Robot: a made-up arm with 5 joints. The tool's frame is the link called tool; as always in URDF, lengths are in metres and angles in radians. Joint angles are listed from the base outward. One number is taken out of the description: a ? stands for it. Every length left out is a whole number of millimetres.
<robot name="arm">
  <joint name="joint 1" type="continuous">
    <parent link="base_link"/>
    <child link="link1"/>
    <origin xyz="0.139 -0.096 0.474" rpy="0 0 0"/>
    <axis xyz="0 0 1"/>
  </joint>
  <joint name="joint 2" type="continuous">
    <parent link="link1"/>
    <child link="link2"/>
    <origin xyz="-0.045 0.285 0" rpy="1.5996 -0.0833 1.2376"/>
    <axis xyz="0 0 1"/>
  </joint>
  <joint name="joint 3" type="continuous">
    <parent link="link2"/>
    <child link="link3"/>
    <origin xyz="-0.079 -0.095 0" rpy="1.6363 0.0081 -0.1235"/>
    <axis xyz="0 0 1"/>
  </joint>
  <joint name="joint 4" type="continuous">
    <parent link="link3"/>
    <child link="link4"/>
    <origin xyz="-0.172 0.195 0" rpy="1.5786 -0.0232 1.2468"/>
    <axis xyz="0 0 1"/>
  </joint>
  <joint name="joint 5" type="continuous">
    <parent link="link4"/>
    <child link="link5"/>
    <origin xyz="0.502 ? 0" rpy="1.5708 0 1.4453"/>
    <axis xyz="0 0 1"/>
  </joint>
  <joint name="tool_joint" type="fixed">
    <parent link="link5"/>
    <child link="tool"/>
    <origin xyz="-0.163 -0.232 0" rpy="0 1.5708 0"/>
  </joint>
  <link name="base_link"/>
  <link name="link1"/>
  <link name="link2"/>
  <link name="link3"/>
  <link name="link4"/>
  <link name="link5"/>
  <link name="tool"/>
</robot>
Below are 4 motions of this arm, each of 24 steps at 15 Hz.
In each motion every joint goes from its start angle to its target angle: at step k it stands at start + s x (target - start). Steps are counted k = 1, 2, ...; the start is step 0. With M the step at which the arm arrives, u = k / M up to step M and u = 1 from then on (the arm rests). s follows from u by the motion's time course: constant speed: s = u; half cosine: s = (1 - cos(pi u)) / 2; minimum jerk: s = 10 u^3 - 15 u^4 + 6 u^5.
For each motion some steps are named. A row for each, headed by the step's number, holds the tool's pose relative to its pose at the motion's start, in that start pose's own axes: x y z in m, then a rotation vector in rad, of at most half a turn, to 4 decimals.
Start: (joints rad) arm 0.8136 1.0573 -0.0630 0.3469 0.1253
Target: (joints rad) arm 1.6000 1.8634 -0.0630 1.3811 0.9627
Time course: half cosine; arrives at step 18
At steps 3, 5, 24:
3: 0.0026 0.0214 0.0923 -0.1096 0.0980 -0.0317
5: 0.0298 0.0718 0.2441 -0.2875 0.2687 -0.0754
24: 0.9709 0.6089 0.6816 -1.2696 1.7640 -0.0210

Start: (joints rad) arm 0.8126 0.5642 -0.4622 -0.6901 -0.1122
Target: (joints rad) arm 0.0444 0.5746 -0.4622 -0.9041 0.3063
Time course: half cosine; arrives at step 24
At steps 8, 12, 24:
8: 0.0026 -0.0975 -0.0734 0.0537 -0.1309 0.0799
12: 0.0186 -0.1787 -0.1612 0.1128 -0.2686 0.1368
24: 0.0852 -0.2811 -0.3646 0.2519 -0.5470 0.1796

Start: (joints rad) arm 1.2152 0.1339 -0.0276 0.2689 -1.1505
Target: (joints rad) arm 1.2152 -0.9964 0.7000 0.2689 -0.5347
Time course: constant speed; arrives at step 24
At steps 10, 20, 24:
10: 0.1426 -0.2239 0.1983 0.1480 0.3895 0.1275
20: 0.3603 -0.5186 0.1325 0.3507 0.6165 0.4340
24: 0.4479 -0.6133 0.0280 0.4458 0.6415 0.5856

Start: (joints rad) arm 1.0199 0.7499 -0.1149 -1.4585 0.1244
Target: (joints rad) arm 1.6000 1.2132 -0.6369 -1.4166 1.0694
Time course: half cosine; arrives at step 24
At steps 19, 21, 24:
19: 0.2342 0.2790 0.4665 -1.6373 -0.1823 0.5781
21: 0.2364 0.3231 0.4767 -1.7439 -0.2258 0.6237
24: 0.2361 0.3489 0.4807 -1.8048 -0.2535 0.6503

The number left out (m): 0.132
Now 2 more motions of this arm.
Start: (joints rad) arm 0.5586 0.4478 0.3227 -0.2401 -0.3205
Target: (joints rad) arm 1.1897 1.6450 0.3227 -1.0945 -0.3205
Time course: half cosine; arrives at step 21
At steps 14, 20, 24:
14: 0.2208 0.1331 0.1983 -0.8947 -0.1475 0.2874
20: 0.3662 0.1656 0.2706 -1.0813 -0.0424 0.4968
24: 0.3700 0.1662 0.2720 -1.0845 -0.0392 0.5021

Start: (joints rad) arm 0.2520 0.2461 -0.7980 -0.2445 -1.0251
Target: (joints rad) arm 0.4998 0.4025 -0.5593 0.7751 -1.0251
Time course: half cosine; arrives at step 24
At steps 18, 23, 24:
18: 0.1211 0.3510 0.1508 -0.1087 0.4003 -0.6951
23: 0.1710 0.4045 0.1637 -0.1297 0.4607 -0.8186
24: 0.1726 0.4061 0.1640 -0.1304 0.4625 -0.8223

